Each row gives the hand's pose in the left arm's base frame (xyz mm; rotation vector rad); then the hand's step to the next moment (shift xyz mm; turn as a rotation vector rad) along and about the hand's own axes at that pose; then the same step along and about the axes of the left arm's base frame.
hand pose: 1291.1 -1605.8 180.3 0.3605 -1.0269 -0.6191
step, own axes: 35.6 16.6 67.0 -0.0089 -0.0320 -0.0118
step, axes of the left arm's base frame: -40.4 -9.3 65.6 -0.0028 -0.0192 -0.0294
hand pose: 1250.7 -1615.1 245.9 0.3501 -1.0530 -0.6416
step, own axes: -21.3 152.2 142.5 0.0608 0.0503 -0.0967
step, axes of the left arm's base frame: -84.7 135.0 136.0 0.1222 -0.0034 0.0250
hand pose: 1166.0 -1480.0 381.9 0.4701 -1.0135 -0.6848
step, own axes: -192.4 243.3 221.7 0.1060 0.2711 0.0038
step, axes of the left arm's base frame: -191.7 297.2 142.4 0.1151 0.1147 0.2416
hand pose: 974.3 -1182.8 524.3 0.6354 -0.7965 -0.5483
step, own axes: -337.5 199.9 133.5 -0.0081 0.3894 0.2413
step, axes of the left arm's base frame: -259.9 318.7 50.9 -0.1134 0.1980 0.3973
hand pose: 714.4 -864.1 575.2 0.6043 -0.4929 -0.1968
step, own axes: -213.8 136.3 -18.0 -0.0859 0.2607 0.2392
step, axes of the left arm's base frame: -171.5 187.0 -15.1 -0.1843 0.1196 0.2903
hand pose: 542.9 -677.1 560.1 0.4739 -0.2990 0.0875
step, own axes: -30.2 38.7 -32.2 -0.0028 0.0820 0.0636
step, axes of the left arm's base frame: -26.2 48.8 -19.6 -0.0318 0.0433 0.0888
